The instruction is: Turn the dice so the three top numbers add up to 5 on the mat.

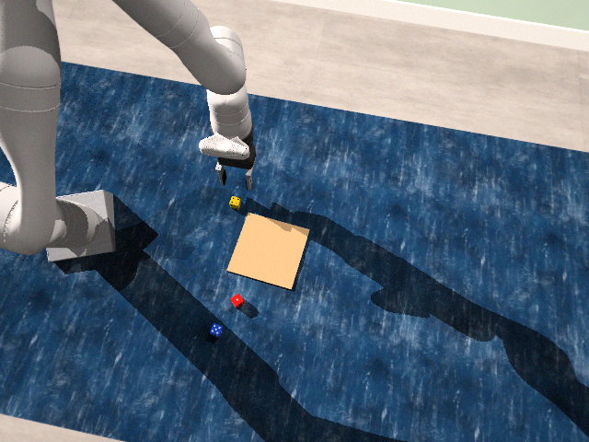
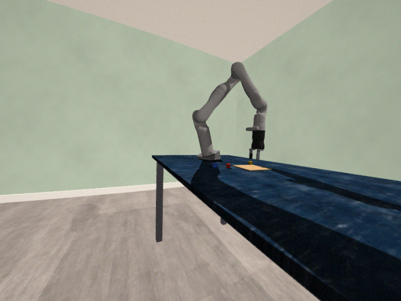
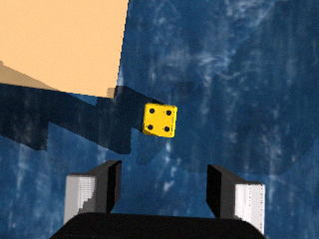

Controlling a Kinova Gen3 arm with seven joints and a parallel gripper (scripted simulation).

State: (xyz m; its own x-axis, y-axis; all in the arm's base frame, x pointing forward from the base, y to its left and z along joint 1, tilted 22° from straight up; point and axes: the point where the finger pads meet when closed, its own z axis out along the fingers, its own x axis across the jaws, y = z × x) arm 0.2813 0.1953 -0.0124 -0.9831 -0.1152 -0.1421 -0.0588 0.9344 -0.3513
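Now: hand 1 cm short of the yellow die, 4 cm to the left of it and 4 cm above it. The rest, counted from my hand: red die (8 cm ahead, 25 cm to the right, 4 cm below); blue die (6 cm ahead, 31 cm to the right, 4 cm below); tan mat (11 cm ahead, 12 cm to the right, 5 cm below).
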